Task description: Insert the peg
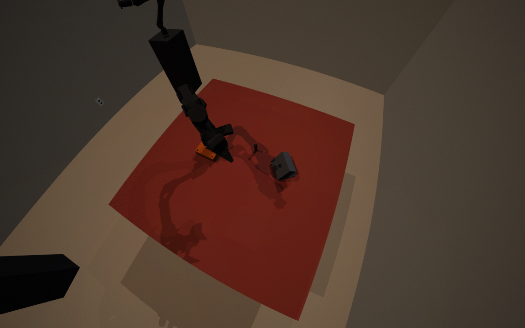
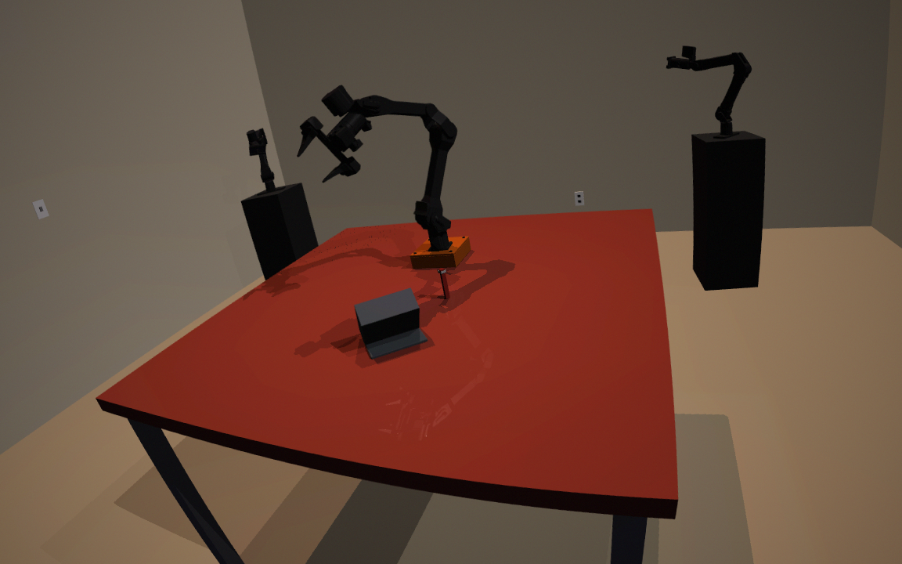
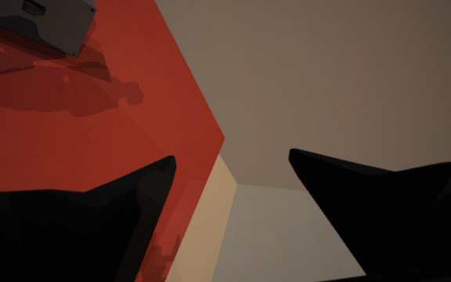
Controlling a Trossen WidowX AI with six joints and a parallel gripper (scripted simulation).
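Now: gripper tip 20 mm past the square peg, 280 mm to the right of it and 330 mm above it. Round my gripper tip: grey sloped panel: 180 mm ahead, 200 mm to the left, 340 mm below.
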